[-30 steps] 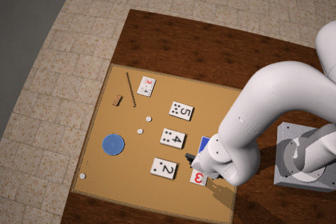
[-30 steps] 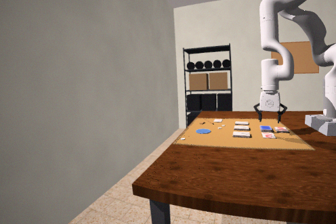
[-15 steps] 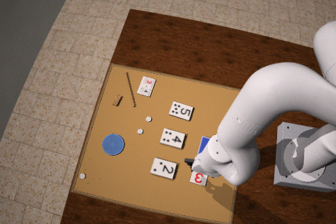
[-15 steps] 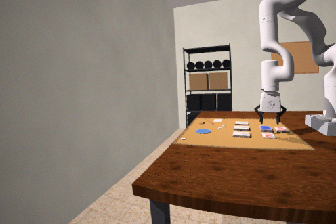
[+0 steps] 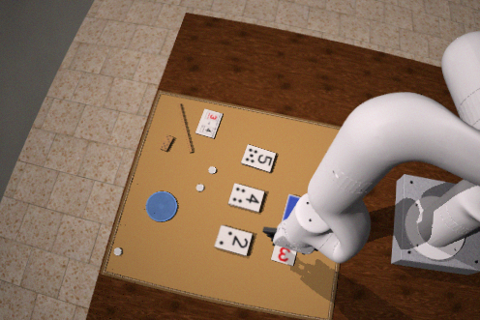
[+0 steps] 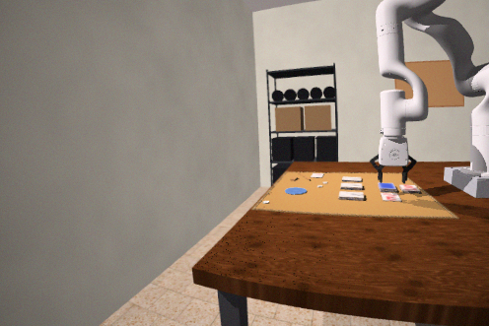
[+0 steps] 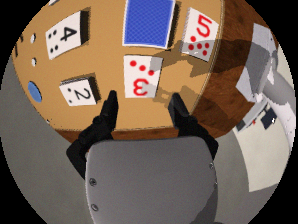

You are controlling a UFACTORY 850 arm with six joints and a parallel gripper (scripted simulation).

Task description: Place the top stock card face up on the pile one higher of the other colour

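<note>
My gripper is now 7 cm above the blue-backed card. Also, from my hand: tan card cloth (16 cm ahead, 12 cm to the right, 8 cm below).
</note>
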